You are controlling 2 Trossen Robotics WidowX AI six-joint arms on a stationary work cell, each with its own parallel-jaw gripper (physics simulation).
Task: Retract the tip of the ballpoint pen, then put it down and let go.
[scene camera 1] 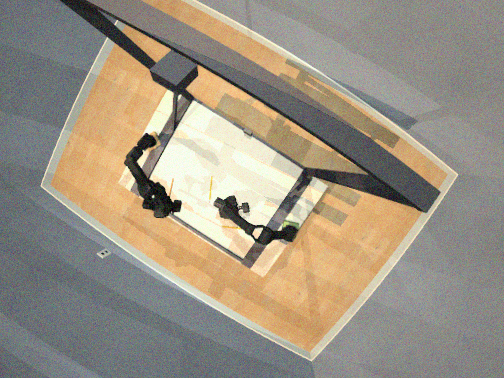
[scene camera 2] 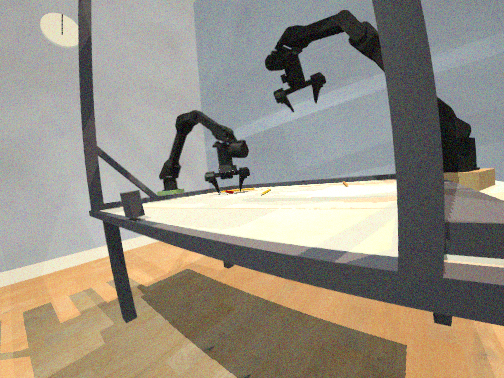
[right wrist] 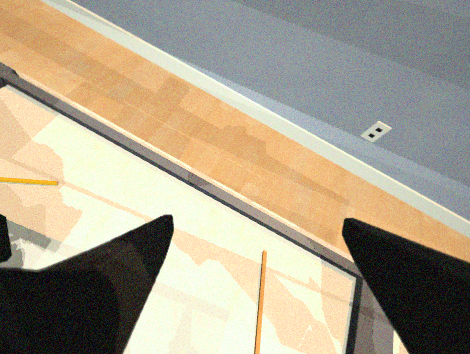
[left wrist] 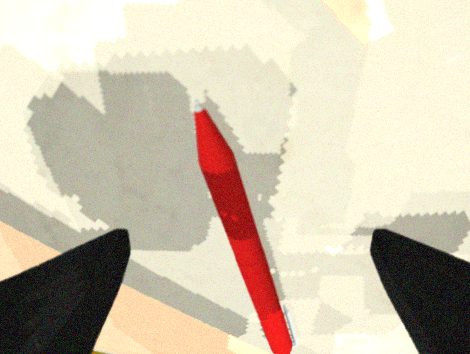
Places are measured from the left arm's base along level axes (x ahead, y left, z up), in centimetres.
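Pixels of known places: left gripper, fingertip midpoint: [scene camera 2: 229, 192] [left wrist: 251, 241]; right gripper, fingertip midpoint: [scene camera 2: 304, 107] [right wrist: 257, 224]; left arm's base at its link origin: [scene camera 1: 290, 230]; right arm's base at its link origin: [scene camera 1: 151, 141] [scene camera 2: 454, 171].
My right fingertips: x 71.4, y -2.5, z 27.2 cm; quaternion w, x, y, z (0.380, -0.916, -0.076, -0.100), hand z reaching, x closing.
Ahead of a thing's pixels: the offset from my right fingertips to its top centre. Level surfaces: height alone.
A red ballpoint pen {dz -29.9, dx -35.7, dy -0.8 cm} [left wrist: 232, 215] [scene camera 2: 230, 192] lies on the white table top {dz -31.1 cm} [scene camera 2: 300, 225]. In the left wrist view its cone end, with a small pale tip, points up the picture and its clip end is near the bottom edge. In scene camera 1 the pen does not show clearly under the left arm. My left gripper [left wrist: 251, 241] [scene camera 2: 230, 192] is open, low over the table, with its fingers on either side of the pen and nothing held. My right gripper [right wrist: 257, 224] [scene camera 2: 304, 106] is open and empty, high above the table.
An orange stick {dz -30.4, dx +11.5, dy -5.1 cm} [scene camera 1: 171, 187] [right wrist: 260, 300] [scene camera 2: 345, 184] lies near the right arm. A yellow pencil {dz -30.2, dx -15.6, dy -12.8 cm} [scene camera 1: 211, 188] [scene camera 2: 266, 191] lies mid-table. Another yellow pencil {dz -30.4, dx -37.1, dy +9.8 cm} [scene camera 1: 230, 227] lies close to the left arm. Dark beams edge the table, and an upright post [scene camera 2: 415, 150] stands in scene camera 2.
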